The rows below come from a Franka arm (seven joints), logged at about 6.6 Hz.
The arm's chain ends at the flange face. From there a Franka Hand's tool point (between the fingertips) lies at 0.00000 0.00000 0.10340 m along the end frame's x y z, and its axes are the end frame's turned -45 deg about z.
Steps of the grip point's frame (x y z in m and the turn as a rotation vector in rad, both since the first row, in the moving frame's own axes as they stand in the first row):
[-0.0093 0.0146 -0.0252 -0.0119 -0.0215 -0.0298]
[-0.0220 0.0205 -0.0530 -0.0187 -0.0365 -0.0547]
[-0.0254 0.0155 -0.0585 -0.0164 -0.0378 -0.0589]
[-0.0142 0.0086 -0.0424 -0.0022 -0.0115 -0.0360]
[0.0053 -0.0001 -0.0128 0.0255 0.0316 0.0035]
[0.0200 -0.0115 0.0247 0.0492 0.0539 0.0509]
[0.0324 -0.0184 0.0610 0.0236 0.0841 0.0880]
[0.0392 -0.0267 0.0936 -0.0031 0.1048 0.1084]
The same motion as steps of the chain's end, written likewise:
[0.0044 0.0144 -0.0252 -0.0236 -0.0068 -0.0298]
[0.0001 0.0260 -0.0529 -0.0390 -0.0126 -0.0547]
[-0.0056 0.0249 -0.0584 -0.0383 -0.0151 -0.0589]
[-0.0033 0.0151 -0.0424 -0.0097 -0.0066 -0.0360]
[0.0032 0.0004 -0.0127 0.0404 0.0043 0.0035]
[0.0055 -0.0148 0.0250 0.0729 0.0033 0.0509]
[0.0051 -0.0283 0.0614 0.0762 0.0428 0.0880]
[0.0006 -0.0396 0.0942 0.0719 0.0763 0.1084]

